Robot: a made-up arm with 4 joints. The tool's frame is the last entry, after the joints. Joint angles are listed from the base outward. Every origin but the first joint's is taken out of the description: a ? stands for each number. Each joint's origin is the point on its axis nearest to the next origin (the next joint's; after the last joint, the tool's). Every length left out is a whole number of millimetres.
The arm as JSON. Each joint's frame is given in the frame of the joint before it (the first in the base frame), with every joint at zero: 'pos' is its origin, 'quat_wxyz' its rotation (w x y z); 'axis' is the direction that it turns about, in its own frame. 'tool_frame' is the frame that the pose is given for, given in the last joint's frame.
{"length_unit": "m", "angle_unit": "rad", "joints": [
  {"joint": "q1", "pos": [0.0, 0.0, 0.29], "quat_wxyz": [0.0, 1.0, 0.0, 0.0], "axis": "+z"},
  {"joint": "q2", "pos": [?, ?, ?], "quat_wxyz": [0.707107, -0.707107, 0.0, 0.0], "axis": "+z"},
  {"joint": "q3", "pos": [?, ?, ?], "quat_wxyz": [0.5, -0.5, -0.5, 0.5], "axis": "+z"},
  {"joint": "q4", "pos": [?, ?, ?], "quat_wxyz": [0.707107, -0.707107, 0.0, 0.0], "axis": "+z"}
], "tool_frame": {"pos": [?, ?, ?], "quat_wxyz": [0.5, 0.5, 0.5, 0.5]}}
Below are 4 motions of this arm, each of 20 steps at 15 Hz.
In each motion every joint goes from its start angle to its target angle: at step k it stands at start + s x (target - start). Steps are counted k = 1, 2, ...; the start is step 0. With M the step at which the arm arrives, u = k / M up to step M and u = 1 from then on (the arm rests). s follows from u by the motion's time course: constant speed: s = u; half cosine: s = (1 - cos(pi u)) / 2; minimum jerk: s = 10 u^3 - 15 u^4 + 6 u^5.
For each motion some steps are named. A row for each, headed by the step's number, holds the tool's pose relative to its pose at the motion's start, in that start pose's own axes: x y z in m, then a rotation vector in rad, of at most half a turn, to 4 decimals.
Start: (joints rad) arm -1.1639 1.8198 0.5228 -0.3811
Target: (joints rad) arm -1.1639 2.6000 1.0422 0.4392
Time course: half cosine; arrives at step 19
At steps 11, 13, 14, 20:
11: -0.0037 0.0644 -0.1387 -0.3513 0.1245 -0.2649
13: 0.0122 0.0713 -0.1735 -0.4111 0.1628 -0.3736
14: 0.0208 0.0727 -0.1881 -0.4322 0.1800 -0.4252
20: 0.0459 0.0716 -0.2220 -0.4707 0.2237 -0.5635

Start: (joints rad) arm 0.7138 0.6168 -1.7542 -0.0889
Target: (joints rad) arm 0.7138 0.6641 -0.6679 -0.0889
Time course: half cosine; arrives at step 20
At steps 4, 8, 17, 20:
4: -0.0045 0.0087 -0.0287 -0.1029 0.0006 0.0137
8: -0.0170 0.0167 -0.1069 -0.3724 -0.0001 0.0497
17: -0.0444 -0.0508 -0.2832 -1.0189 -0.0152 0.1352
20: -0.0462 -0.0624 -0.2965 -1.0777 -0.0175 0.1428

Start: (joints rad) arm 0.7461 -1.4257 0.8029 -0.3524
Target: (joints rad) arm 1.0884 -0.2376 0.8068 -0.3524
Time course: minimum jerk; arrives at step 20
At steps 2, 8, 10, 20:
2: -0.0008 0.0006 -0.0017 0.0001 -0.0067 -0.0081
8: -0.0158 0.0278 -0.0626 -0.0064 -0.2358 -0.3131
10: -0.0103 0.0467 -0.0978 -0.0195 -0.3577 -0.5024
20: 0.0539 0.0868 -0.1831 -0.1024 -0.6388 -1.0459

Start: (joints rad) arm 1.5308 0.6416 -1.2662 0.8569
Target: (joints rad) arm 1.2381 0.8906 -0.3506 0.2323
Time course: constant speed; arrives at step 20
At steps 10, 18, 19, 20:
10: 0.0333 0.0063 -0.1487 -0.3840 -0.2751 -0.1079
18: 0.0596 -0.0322 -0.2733 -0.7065 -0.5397 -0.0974
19: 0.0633 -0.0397 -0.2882 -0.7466 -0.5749 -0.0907
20: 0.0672 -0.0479 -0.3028 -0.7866 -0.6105 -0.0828

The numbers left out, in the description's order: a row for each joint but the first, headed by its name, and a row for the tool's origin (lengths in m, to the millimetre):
q2: 0.319 0.096 0.0
q3: -0.123 0.167 0.0
q4: 0.011 0.276 0.0
tool: 0.101 -0.057 0.0

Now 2 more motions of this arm.
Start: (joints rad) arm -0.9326 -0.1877 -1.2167 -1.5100
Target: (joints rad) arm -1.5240 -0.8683 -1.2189 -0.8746
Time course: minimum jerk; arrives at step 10
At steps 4, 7, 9, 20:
4: -0.0060 0.0540 -0.0803 -0.1475 0.4447 0.0311
7: -0.1077 0.1227 -0.2238 -0.4390 1.1350 0.1000
9: -0.1613 0.1345 -0.2603 -0.5436 1.3257 0.1232
20: -0.1645 0.1350 -0.2622 -0.5497 1.3360 0.1245

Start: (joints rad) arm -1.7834 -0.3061 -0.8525 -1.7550
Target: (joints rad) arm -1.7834 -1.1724 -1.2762 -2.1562
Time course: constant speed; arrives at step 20
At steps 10, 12, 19, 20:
10: 0.0390 0.0466 -0.2004 -0.3983 0.0517 -0.1002
12: 0.0388 0.0460 -0.2440 -0.4856 0.0547 -0.1069
19: 0.0170 0.0152 -0.3948 -0.8030 0.0494 -0.0888
20: 0.0113 0.0071 -0.4152 -0.8493 0.0468 -0.0807

